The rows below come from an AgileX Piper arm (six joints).
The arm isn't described. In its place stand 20 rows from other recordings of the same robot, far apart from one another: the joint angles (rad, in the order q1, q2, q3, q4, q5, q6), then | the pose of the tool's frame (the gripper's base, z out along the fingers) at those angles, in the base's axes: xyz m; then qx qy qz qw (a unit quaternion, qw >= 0).
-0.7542 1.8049 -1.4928 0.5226 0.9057 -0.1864 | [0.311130 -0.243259 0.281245 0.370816 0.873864 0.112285 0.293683]
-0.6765 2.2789 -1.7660 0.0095 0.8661 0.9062 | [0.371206 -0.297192 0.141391 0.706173 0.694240 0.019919 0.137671]
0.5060 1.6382 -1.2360 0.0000 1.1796 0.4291 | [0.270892 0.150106 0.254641 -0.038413 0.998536 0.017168 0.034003]
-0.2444 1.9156 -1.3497 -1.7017 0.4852 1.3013 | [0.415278 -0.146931 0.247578 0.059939 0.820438 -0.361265 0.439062]
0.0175 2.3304 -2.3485 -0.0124 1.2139 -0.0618 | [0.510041 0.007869 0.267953 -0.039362 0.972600 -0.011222 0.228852]
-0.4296 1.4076 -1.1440 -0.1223 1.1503 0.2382 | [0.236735 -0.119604 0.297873 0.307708 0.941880 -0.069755 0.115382]
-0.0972 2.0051 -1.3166 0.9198 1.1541 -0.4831 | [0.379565 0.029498 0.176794 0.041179 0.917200 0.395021 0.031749]
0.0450 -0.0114 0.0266 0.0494 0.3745 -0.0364 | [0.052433 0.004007 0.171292 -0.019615 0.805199 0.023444 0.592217]
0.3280 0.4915 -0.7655 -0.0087 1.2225 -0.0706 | [0.052624 0.017121 0.330468 -0.185626 0.919168 0.040267 0.345038]
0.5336 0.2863 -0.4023 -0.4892 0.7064 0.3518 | [0.065325 0.006353 0.274834 -0.154105 0.824671 0.004503 0.544196]
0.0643 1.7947 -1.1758 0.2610 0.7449 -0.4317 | [0.353326 0.038702 0.196309 -0.161547 0.970837 0.073034 0.161380]
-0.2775 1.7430 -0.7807 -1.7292 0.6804 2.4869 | [0.288704 -0.141018 0.167711 0.527230 0.698974 -0.212696 0.433848]
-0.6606 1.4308 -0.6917 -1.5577 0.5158 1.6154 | [0.188875 -0.203606 0.224881 0.411009 0.772995 -0.344695 0.338728]
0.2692 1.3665 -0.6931 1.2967 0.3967 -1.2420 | [0.247634 0.103434 0.232604 -0.184327 0.874473 0.232121 0.383980]
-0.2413 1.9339 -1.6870 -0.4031 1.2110 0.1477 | [0.386865 -0.129613 0.272659 0.137971 0.966414 -0.197839 0.088703]
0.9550 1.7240 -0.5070 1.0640 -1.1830 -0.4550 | [0.210209 0.169566 0.165160 -0.024206 0.757958 -0.023468 0.651431]
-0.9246 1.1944 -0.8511 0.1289 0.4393 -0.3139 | [0.154632 -0.196761 0.299585 0.311001 0.849657 -0.205185 0.373177]
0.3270 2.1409 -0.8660 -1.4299 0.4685 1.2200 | [0.319942 0.065557 0.038075 -0.212736 0.938285 -0.216260 0.166121]
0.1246 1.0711 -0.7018 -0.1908 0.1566 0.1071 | [0.226559 0.025664 0.302284 -0.078796 0.839531 -0.000867 0.537567]
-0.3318 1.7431 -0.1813 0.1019 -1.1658 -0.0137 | [0.203995 -0.079283 0.119423 0.170980 0.789272 -0.126847 0.575956]
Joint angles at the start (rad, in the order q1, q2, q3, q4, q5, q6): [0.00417, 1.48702, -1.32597, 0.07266, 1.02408, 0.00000]
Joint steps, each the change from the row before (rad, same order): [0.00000, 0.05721, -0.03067, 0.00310, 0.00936, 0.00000]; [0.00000, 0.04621, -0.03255, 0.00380, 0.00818, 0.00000]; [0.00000, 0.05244, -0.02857, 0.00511, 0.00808, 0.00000]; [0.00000, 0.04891, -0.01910, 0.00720, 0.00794, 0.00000]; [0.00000, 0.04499, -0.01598, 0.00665, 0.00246, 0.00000]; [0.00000, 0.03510, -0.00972, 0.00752, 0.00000, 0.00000]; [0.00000, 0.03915, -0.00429, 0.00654, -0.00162, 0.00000]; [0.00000, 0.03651, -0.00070, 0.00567, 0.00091, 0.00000]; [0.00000, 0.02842, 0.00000, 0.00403, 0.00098, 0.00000]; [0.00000, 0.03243, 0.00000, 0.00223, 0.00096, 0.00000]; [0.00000, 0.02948, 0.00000, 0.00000, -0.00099, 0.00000]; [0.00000, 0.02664, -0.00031, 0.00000, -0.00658, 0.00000]
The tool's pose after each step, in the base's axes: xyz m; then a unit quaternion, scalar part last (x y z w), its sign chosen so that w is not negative. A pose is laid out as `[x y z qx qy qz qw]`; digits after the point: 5 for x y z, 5 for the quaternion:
[0.32130 0.00726 0.32085 0.00984 0.97555 0.03641 0.21652]
[0.33248 0.00763 0.31487 0.01053 0.97779 0.03816 0.20584]
[0.34428 0.00811 0.30507 0.01165 0.98085 0.04044 0.19017]
[0.35416 0.00875 0.29320 0.01328 0.98411 0.04364 0.17159]
[0.36310 0.00932 0.28151 0.01500 0.98654 0.04652 0.15605]
[0.36963 0.00994 0.27140 0.01693 0.98826 0.04978 0.14348]
[0.37587 0.01048 0.25807 0.01905 0.99033 0.05241 0.12701]
[0.38058 0.01095 0.24448 0.02106 0.99234 0.05460 0.10879]
[0.38381 0.01129 0.23363 0.02261 0.99372 0.05609 0.09418]
[0.38711 0.01148 0.22114 0.02395 0.99509 0.05667 0.07757]
[0.38993 0.01149 0.20969 0.02480 0.99609 0.05624 0.06339]
[0.39274 0.01146 0.19941 0.02572 0.99667 0.05577 0.05355]

